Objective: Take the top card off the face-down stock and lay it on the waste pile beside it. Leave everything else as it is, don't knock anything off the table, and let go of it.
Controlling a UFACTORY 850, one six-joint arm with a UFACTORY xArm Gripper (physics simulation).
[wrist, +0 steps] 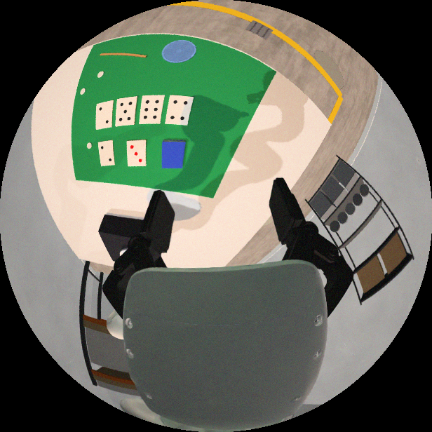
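The face-down stock (173, 154) shows a blue top and lies near the mat's lower edge in the wrist view. Immediately left of it, and apart from it, is the face-up waste pile (136, 159), whose top card has three red pips. My gripper (218, 195) is open with nothing between its fingers. It hangs above the table, below and to the right of the stock in the view, and its left finger is the nearer one to the stock. Neither finger appears to touch a card. The number of cards in the stock cannot be told.
A two-pip card (106, 160) lies left of the waste pile on the green mat (135, 82). Several face-up cards form a row above. A blue disc (179, 51) and a thin stick (123, 55) lie farther up. A white rounded object (187, 206) and dark box (120, 225) are near the left finger.
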